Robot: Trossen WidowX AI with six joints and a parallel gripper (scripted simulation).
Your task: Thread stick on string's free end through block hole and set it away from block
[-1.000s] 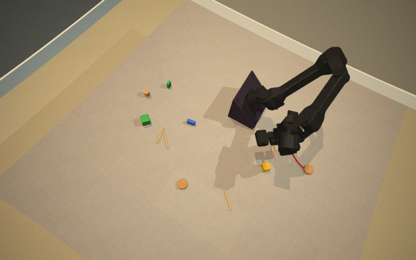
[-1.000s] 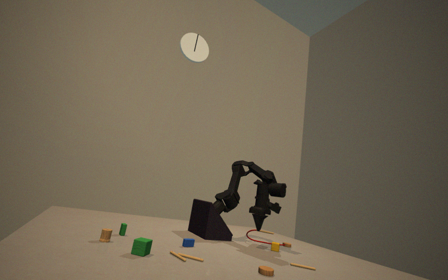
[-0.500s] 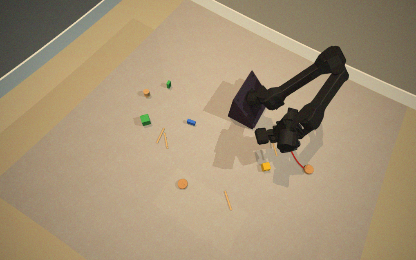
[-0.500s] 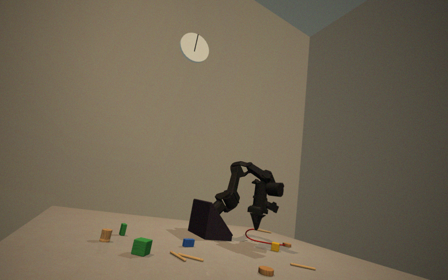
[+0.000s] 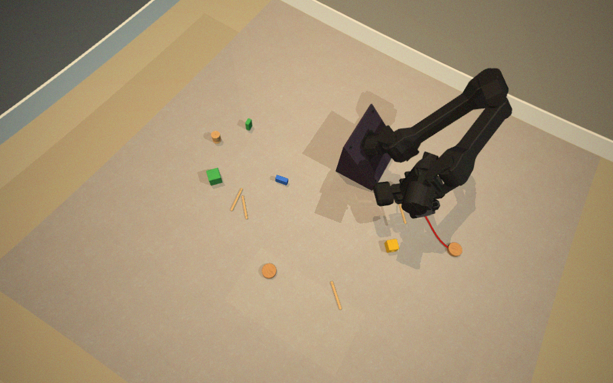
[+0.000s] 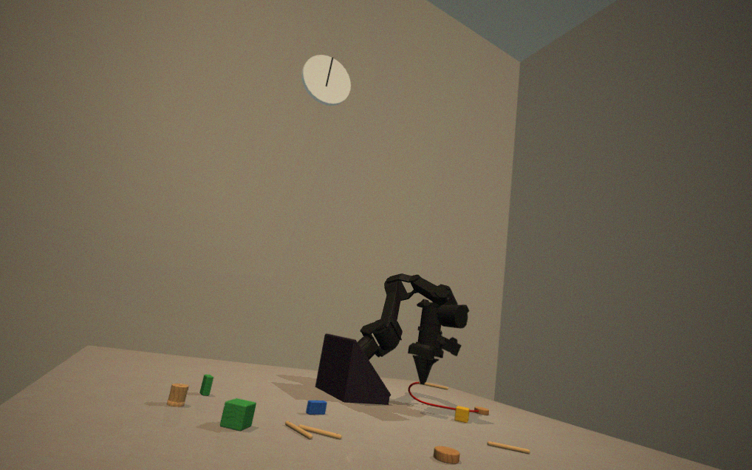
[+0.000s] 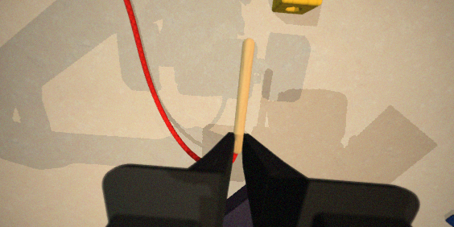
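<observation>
Right now my gripper tip is 11 cm short of the yellow wooden block, 5 cm to the right of it and 5 cm above it. From my gripper tip the other things lie so: blue block (33 cm to the right, 13 cm ahead, 5 cm below); then thin stick (1 cm to the left, 1 cm ahead); then small green block (53 cm to the right, 4 cm below, 4 cm ahead).
</observation>
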